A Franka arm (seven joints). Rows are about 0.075 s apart.
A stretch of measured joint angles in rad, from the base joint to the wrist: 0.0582, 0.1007, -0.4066, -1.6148, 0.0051, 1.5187, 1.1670; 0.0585, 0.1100, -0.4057, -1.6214, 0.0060, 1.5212, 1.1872; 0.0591, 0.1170, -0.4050, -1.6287, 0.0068, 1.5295, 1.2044; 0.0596, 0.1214, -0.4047, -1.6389, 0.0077, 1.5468, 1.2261; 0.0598, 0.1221, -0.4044, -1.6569, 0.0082, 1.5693, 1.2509; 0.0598, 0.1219, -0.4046, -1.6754, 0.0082, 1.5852, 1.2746; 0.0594, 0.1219, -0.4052, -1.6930, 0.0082, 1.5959, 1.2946; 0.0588, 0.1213, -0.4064, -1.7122, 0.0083, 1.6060, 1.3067; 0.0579, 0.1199, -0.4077, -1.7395, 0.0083, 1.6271, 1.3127; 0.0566, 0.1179, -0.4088, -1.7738, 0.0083, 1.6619, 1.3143; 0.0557, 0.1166, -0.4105, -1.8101, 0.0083, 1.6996, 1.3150; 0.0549, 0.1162, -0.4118, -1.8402, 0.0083, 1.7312, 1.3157; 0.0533, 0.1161, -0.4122, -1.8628, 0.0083, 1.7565, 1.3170; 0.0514, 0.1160, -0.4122, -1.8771, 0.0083, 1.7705, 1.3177; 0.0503, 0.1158, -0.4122, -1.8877, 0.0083, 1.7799, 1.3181; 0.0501, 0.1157, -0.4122, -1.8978, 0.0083, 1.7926, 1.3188; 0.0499, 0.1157, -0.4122, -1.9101, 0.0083, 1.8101, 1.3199
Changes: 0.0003, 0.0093, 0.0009, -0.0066, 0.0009, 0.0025, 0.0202; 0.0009, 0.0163, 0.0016, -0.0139, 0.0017, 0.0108, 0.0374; 0.0014, 0.0207, 0.0019, -0.0241, 0.0026, 0.0281, 0.0591; 0.0016, 0.0214, 0.0022, -0.0421, 0.0031, 0.0506, 0.0839; 0.0016, 0.0212, 0.0020, -0.0606, 0.0031, 0.0665, 0.1076; 0.0012, 0.0212, 0.0014, -0.0782, 0.0031, 0.0772, 0.1276; 0.0006, 0.0206, 0.0002, -0.0974, 0.0032, 0.0873, 0.1397; -0.0003, 0.0192, -0.0011, -0.1247, 0.0032, 0.1084, 0.1457; -0.0016, 0.0172, -0.0022, -0.1590, 0.0032, 0.1432, 0.1473; -0.0025, 0.0159, -0.0039, -0.1953, 0.0032, 0.1809, 0.1480; -0.0033, 0.0155, -0.0052, -0.2254, 0.0032, 0.2125, 0.1487; -0.0049, 0.0154, -0.0056, -0.2480, 0.0032, 0.2378, 0.1500; -0.0068, 0.0153, -0.0056, -0.2623, 0.0032, 0.2518, 0.1507; -0.0079, 0.0151, -0.0056, -0.2729, 0.0032, 0.2612, 0.1511; -0.0081, 0.0150, -0.0056, -0.2830, 0.0032, 0.2739, 0.1518; -0.0083, 0.0150, -0.0056, -0.2953, 0.0032, 0.2914, 0.1529
